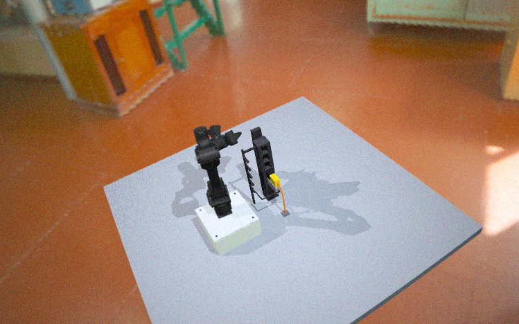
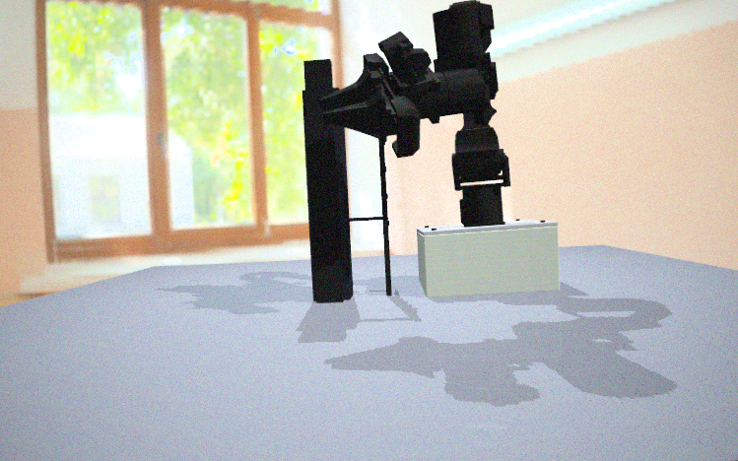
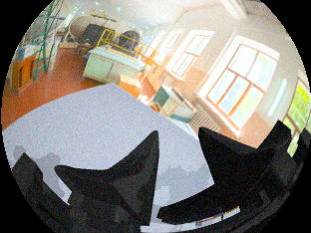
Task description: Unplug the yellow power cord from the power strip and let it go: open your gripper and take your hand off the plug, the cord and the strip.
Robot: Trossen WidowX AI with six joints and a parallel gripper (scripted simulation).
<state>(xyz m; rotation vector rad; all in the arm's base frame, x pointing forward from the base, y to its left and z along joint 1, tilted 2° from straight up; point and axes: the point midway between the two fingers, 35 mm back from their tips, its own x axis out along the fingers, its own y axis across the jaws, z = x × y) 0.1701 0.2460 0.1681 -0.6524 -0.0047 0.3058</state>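
The yellow plug lies 25 cm to the right of my gripper tip, 9 cm below it and 4 cm ahead of it.
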